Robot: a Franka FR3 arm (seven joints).
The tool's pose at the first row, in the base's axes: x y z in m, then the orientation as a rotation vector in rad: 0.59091 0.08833 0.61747 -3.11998 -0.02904 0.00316
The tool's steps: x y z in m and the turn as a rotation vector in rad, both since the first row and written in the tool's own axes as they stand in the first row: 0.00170 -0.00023 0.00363 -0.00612 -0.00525 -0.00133; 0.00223 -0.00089 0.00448 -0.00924 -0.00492 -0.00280; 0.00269 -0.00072 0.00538 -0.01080 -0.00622 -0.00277; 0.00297 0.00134 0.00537 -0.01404 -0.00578 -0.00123; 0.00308 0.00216 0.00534 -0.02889 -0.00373 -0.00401; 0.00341 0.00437 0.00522 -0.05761 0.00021 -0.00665; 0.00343 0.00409 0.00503 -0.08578 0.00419 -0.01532; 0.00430 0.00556 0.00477 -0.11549 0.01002 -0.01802; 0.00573 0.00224 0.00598 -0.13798 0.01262 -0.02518
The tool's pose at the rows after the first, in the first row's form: 0.59260 0.08867 0.61384 -3.12611 -0.03127 0.01126; 0.59311 0.08936 0.61301 -3.12920 -0.03360 0.01069; 0.59357 0.08922 0.61210 -3.13077 -0.03360 0.01270; 0.59389 0.08716 0.61207 -3.13403 -0.03122 0.01201; 0.59402 0.08634 0.61208 3.13394 0.03556 -0.00853; 0.59439 0.08414 0.61215 3.10522 0.03931 -0.00187; 0.59440 0.08441 0.61235 3.07690 0.05227 0.00481; 0.59530 0.08295 0.61257 3.04715 0.05583 0.01412; 0.59667 0.08633 0.61143 3.02446 0.06626 0.01840
